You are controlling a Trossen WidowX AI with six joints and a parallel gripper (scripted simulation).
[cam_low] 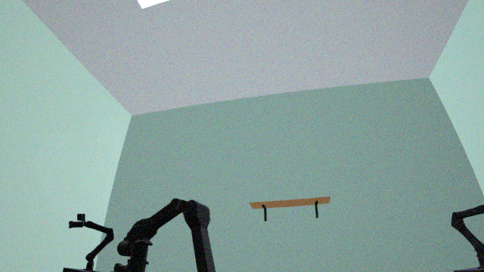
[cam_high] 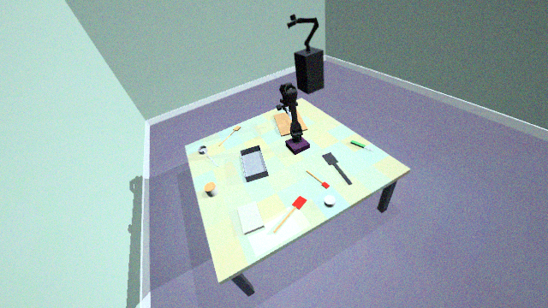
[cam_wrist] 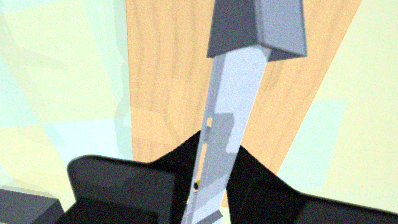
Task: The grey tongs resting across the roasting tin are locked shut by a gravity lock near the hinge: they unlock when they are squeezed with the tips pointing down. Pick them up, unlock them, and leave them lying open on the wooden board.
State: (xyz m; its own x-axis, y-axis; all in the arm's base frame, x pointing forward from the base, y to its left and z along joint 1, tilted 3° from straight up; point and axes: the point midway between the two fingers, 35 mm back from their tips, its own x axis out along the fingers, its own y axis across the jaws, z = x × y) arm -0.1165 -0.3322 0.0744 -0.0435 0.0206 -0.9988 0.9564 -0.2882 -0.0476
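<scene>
Now: gripper tip 8 cm above the wooden board and 1 cm to the right of it. From my gripper tip the other things lie so: grey roasting tin (51 cm ahead, 32 cm to the left, 6 cm below); then black spatula (69 cm to the left, 9 cm below, 4 cm ahead); then green tool (66 cm to the left, 25 cm behind, 8 cm below).
</scene>
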